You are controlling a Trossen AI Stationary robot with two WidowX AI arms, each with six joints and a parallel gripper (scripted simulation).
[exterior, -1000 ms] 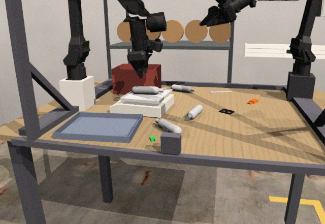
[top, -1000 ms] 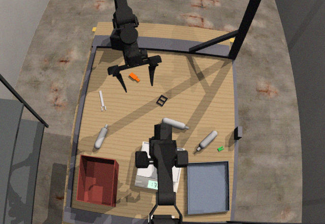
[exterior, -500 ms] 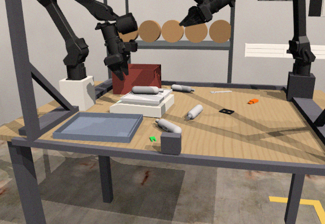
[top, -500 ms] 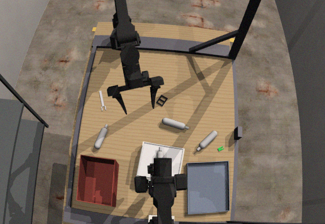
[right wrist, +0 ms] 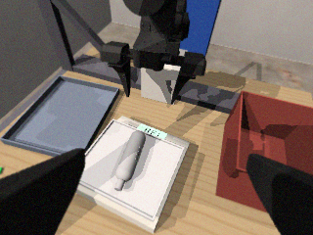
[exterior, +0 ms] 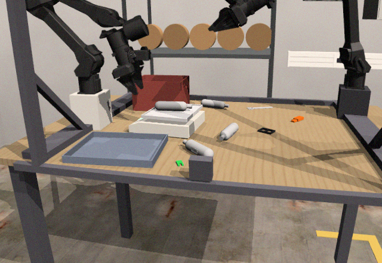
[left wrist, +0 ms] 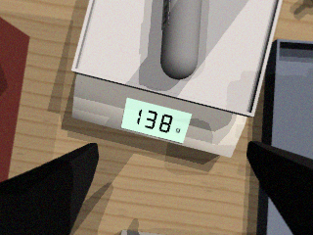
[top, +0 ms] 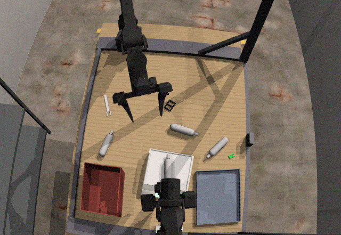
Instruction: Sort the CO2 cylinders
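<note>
The scale plate is 30 mm behind my left hand, 120 mm to the right of it and 100 mm below it. From my left hand the other things lie so: red scrap bin 250 mm ahead, 80 mm to the right, 120 mm below; then blue-grey tray 210 mm behind, 30 mm to the left, 150 mm below; then white scale 30 mm behind, 110 mm to the right, 120 mm below.
</note>
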